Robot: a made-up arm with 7 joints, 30 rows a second.
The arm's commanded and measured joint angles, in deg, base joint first. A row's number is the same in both.
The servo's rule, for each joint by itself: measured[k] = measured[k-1] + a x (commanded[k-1-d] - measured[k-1]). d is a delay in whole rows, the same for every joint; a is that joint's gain. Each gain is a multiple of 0.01, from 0.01 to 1. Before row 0 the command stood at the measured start. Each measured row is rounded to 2 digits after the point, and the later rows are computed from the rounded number. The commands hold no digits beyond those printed.
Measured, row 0: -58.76, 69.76, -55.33, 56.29, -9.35, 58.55, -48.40
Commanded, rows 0 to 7: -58.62, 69.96, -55.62, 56.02, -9.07, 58.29, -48.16; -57.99, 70.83, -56.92, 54.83, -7.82, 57.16, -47.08; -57.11, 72.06, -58.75, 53.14, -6.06, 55.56, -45.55; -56.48, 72.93, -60.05, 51.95, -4.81, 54.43, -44.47; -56.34, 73.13, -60.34, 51.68, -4.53, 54.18, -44.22; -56.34, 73.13, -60.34, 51.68, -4.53, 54.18, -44.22; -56.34, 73.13, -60.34, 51.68, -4.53, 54.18, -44.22; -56.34, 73.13, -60.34, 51.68, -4.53, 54.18, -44.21
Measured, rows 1 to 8: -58.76, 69.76, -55.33, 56.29, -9.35, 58.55, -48.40; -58.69, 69.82, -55.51, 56.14, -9.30, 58.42, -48.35; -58.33, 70.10, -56.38, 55.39, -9.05, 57.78, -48.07; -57.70, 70.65, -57.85, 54.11, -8.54, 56.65, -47.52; -57.07, 71.29, -59.21, 52.88, -7.91, 55.52, -46.85; -56.69, 71.81, -59.91, 52.20, -7.34, 54.84, -46.27; -56.51, 72.18, -60.18, 51.90, -6.86, 54.50, -45.82; -56.42, 72.45, -60.28, 51.77, -6.46, 54.34, -45.47
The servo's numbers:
d 1
a 0.52 0.28 0.62 0.57 0.17 0.51 0.22

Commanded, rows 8 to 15: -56.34, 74.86, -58.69, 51.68, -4.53, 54.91, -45.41; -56.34, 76.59, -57.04, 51.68, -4.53, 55.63, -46.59; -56.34, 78.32, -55.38, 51.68, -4.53, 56.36, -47.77; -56.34, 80.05, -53.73, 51.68, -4.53, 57.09, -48.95; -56.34, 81.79, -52.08, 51.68, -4.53, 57.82, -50.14; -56.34, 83.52, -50.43, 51.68, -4.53, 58.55, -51.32; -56.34, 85.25, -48.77, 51.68, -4.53, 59.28, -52.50; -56.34, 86.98, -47.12, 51.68, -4.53, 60.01, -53.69
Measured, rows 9 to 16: -56.38, 72.64, -60.32, 51.72, -6.13, 54.26, -45.19; -56.36, 73.26, -59.31, 51.70, -5.86, 54.59, -45.24; -56.35, 74.19, -57.90, 51.69, -5.63, 55.12, -45.54; -56.34, 75.35, -56.34, 51.68, -5.44, 55.75, -46.03; -56.34, 76.67, -54.72, 51.68, -5.29, 56.43, -46.67; -56.34, 78.10, -53.08, 51.68, -5.16, 57.14, -47.43; -56.34, 79.62, -51.44, 51.68, -5.05, 57.86, -48.29; -56.34, 81.20, -49.78, 51.68, -4.96, 58.58, -49.22
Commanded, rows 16 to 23: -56.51, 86.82, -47.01, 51.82, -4.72, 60.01, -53.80; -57.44, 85.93, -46.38, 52.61, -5.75, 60.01, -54.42; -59.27, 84.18, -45.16, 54.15, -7.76, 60.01, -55.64; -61.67, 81.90, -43.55, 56.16, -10.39, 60.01, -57.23; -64.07, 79.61, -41.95, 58.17, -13.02, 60.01, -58.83; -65.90, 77.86, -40.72, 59.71, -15.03, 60.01, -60.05; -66.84, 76.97, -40.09, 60.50, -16.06, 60.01, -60.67; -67.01, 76.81, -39.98, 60.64, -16.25, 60.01, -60.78
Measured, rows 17 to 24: -56.34, 82.82, -48.13, 51.68, -4.89, 59.31, -50.20; -56.43, 83.94, -47.44, 51.76, -4.86, 59.67, -50.99; -56.96, 84.50, -46.78, 52.24, -5.01, 59.84, -51.74; -58.16, 84.41, -45.78, 53.33, -5.48, 59.93, -52.60; -59.99, 83.71, -44.40, 54.94, -6.31, 59.97, -53.62; -62.11, 82.56, -42.88, 56.78, -7.45, 59.99, -54.77; -64.08, 81.24, -41.54, 58.45, -8.74, 60.00, -55.93; -65.52, 80.04, -40.64, 59.62, -9.98, 60.01, -56.97
